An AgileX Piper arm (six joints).
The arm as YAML. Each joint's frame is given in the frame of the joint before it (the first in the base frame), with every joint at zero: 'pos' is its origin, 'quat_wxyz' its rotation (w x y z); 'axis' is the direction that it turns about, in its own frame. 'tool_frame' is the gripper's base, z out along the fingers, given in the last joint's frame.
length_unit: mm
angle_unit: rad
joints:
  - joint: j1
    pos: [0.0, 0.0, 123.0]
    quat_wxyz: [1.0, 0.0, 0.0, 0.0]
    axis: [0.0, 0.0, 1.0]
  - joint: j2
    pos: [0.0, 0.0, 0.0]
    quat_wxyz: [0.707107, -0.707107, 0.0, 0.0]
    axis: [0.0, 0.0, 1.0]
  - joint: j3
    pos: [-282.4, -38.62, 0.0]
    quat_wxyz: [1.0, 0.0, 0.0, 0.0]
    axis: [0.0, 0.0, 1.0]
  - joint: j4
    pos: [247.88, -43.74, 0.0]
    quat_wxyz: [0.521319, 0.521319, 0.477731, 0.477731]
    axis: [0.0, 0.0, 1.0]
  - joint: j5
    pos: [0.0, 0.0, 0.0]
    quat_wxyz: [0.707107, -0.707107, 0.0, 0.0]
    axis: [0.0, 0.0, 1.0]
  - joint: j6
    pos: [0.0, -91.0, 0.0]
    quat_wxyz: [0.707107, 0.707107, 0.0, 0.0]
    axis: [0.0, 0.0, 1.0]
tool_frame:
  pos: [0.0, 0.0, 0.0]
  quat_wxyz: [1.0, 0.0, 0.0, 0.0]
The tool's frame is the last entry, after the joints.
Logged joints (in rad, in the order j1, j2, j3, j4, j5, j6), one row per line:
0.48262 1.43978 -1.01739 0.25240 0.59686 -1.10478
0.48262 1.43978 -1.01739 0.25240 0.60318 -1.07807
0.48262 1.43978 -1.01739 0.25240 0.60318 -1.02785
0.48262 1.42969 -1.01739 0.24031 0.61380 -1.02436
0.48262 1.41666 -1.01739 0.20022 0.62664 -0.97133
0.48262 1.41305 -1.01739 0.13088 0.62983 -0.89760
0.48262 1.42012 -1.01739 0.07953 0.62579 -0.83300
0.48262 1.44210 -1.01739 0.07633 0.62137 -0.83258
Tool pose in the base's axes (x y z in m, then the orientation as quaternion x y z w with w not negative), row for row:
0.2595 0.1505 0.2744 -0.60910 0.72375 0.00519 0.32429
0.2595 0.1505 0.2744 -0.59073 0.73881 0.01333 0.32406
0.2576 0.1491 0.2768 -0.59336 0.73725 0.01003 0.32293
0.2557 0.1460 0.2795 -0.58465 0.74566 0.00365 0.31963
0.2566 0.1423 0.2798 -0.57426 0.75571 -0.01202 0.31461
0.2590 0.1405 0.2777 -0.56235 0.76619 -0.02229 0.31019
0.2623 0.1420 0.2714 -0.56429 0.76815 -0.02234 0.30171
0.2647 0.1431 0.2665 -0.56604 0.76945 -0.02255 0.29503
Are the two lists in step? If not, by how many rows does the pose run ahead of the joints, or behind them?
The pose runs 1 row ahead of the joints: the pose in row i belongs to the joints in row i + 1.
